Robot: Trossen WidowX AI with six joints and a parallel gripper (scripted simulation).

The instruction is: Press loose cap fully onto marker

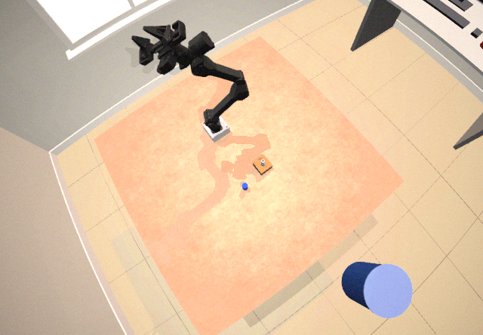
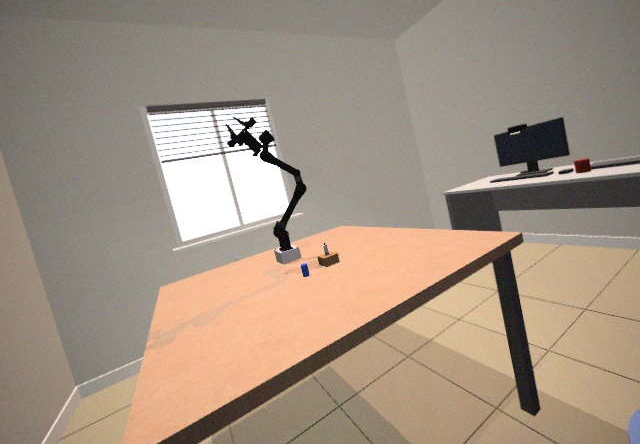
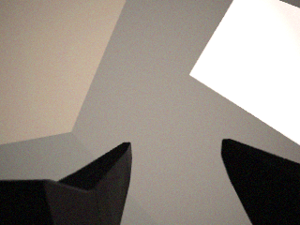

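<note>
Now: the blue cap 34 cm ahead of my gripper tip, 11 cm to the left of it and 77 cm below it. The rest, counted from my gripper tip: holder block (28 cm ahead, 24 cm to the left, 77 cm below).
</note>
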